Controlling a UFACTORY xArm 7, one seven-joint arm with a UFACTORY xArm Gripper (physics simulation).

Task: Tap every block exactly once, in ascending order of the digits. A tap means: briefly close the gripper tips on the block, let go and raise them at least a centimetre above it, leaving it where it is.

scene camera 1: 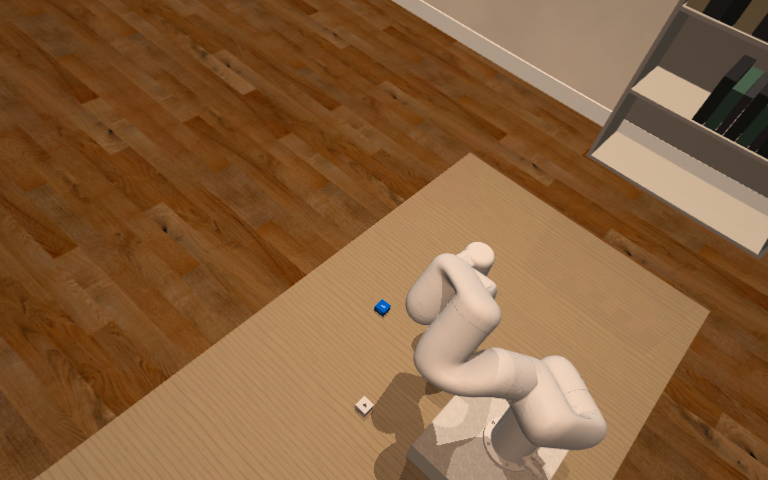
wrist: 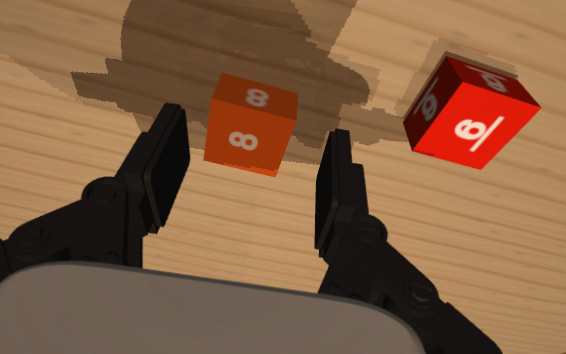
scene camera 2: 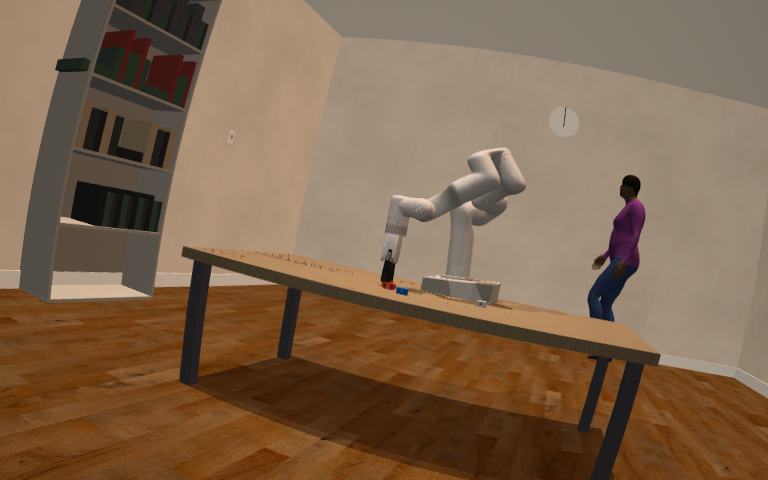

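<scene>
My gripper [scene camera 2: 387, 280] [wrist: 256, 143] is partly open and low over the table. In the wrist view its black fingers stand apart on either side of the orange block [wrist: 245, 141] marked 8, with a gap on each side. The red block [wrist: 482, 124] [scene camera 2: 388, 285] lies outside the right finger; it bears a 6 or 9 with a line. A blue block [scene camera 1: 382, 306] [scene camera 2: 402, 290] and a white block [scene camera 1: 364, 405] [scene camera 2: 480, 303] stand on the table, their digits too small to read. The arm hides the orange and red blocks in scene camera 1.
The wooden table [scene camera 1: 271, 362] [scene camera 2: 254, 266] carries the arm's base [scene camera 1: 447, 447] [scene camera 2: 458, 287]. The red block is close beside the orange one, on the right finger's side. A bookshelf [scene camera 2: 48, 186] and a person [scene camera 2: 628, 226] are beyond the table.
</scene>
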